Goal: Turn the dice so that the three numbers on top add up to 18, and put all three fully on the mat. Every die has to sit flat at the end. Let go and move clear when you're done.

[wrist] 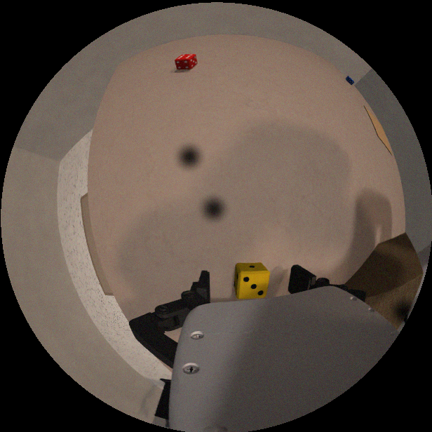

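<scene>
A yellow die [252, 281] sits flat on the table between the fingers, nearer the left one, with a gap on both sides. Its top face shows three pips, and a one shows on the side facing the middle of the view. My gripper [251, 282] is open, with nothing held. A red die [186, 61] lies far off at the top of the view; its top number is too small to tell surely. A tiny blue die [349, 80] is at the far upper right, its pips unreadable. A thin tan-orange sheet [379, 131], which looks like the mat, shows partly at the right edge.
A dark brown wooden block [395, 270] stands right of the right finger. The table [225, 100] has its left edge beside a pale speckled strip [72, 200]. Dark blurred spots and broad soft shadows lie over the view.
</scene>
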